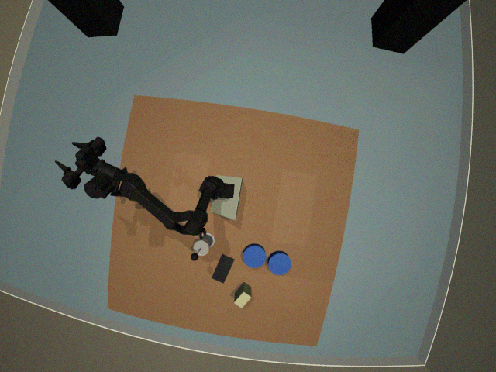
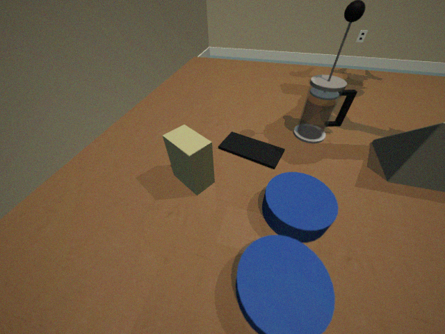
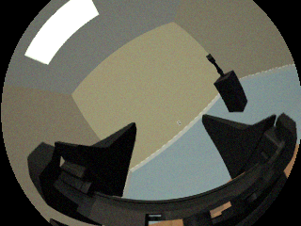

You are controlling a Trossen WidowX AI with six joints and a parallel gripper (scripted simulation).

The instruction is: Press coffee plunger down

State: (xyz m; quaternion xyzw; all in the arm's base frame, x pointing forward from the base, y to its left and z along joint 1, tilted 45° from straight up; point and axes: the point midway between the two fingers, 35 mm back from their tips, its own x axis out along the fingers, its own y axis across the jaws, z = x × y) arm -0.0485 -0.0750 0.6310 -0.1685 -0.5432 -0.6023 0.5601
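The coffee press is 420 mm to the left of my gripper tip, 360 mm below it and 350 mm ahead of it.
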